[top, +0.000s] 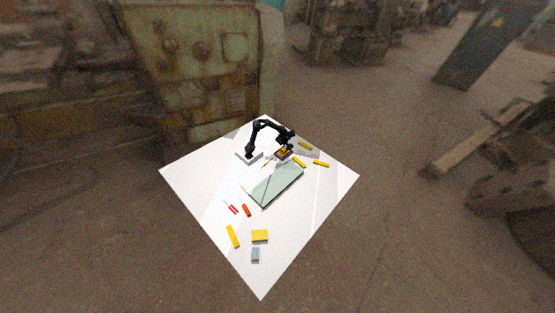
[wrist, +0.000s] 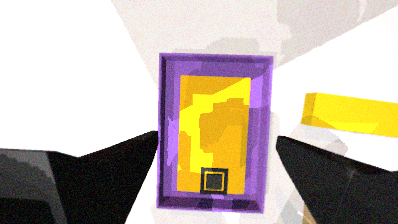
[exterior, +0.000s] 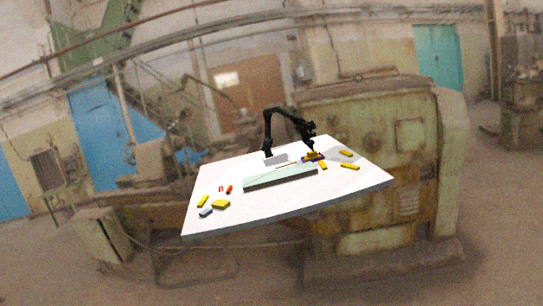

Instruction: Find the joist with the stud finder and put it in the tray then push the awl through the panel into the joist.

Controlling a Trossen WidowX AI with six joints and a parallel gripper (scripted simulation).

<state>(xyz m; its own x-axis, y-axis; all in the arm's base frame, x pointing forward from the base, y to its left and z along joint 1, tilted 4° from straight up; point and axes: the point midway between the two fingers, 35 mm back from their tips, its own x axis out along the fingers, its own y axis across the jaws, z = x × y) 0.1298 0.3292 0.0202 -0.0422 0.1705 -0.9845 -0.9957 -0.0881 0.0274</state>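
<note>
Now: the yellow stud finder 3 cm below my gripper tip and 2 cm to the right of it. From my gripper tip the other things lie so: awl: 55 cm to the right, 8 cm ahead, 7 cm below; thin pencil-like stick: 22 cm to the right, 7 cm below; flat purple tray: 6 cm below, 1 cm to the right.
</note>
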